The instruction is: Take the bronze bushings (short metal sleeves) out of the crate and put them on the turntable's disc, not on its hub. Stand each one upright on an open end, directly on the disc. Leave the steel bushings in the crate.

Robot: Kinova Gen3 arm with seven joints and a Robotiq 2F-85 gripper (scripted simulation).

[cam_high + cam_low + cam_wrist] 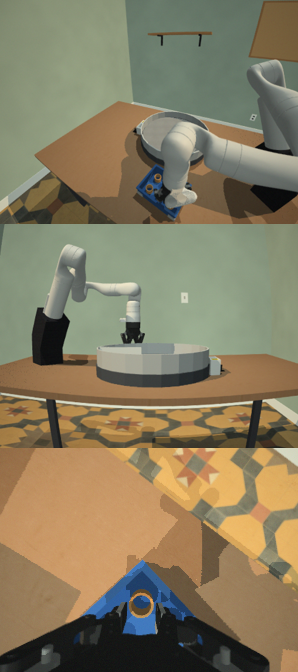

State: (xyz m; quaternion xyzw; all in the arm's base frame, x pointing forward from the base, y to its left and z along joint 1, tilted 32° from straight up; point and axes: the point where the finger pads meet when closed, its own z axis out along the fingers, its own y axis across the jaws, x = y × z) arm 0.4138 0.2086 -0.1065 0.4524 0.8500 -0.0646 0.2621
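The blue crate lies 40 mm to the right of my hand, 40 mm ahead of it and 30 mm below it. The rest, counted from my hand: turntable disc (390 mm to the right, 70 mm ahead).
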